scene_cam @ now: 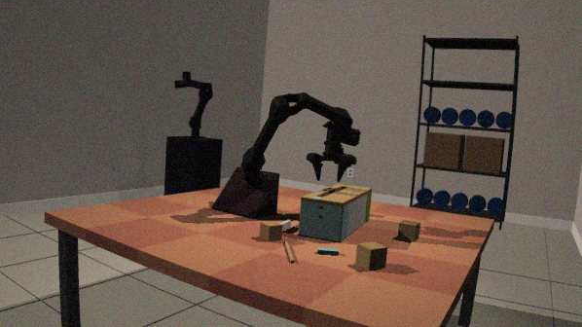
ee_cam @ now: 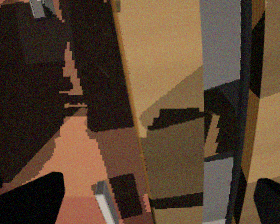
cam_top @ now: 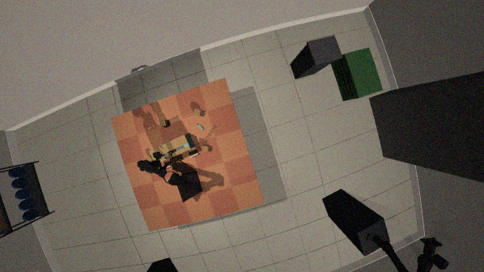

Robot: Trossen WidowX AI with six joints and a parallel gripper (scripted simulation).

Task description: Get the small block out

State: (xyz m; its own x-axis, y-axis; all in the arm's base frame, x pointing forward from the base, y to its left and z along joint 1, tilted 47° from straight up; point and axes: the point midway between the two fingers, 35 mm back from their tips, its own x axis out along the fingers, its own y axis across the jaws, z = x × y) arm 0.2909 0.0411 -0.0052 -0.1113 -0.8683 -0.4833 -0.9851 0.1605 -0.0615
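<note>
Now: gripper tip 9 cm above the box, 4 cm to the left of it and 3 cm short of it. Also, from my gripper tip: wooden stick: 42 cm to the right, 15 cm below, 4 cm ahead.
</note>
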